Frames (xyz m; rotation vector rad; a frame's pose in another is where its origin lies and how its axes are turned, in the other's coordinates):
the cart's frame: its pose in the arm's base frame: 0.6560 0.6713 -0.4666 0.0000 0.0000 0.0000
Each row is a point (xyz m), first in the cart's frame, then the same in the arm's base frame.
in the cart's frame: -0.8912 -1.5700 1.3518
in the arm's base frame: -0.2352 -0.8987 0.8852
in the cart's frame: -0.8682 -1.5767 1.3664
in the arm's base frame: -0.2122 -0.9054 0.8998
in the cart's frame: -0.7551 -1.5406 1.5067
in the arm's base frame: -0.0991 -0.8693 1.0401
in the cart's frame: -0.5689 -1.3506 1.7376
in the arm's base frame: 0.0871 -0.6793 1.2710
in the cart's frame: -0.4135 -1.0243 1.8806
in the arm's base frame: 0.2425 -0.3530 1.4140
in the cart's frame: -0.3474 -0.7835 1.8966
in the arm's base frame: 0.3086 -0.1122 1.4300
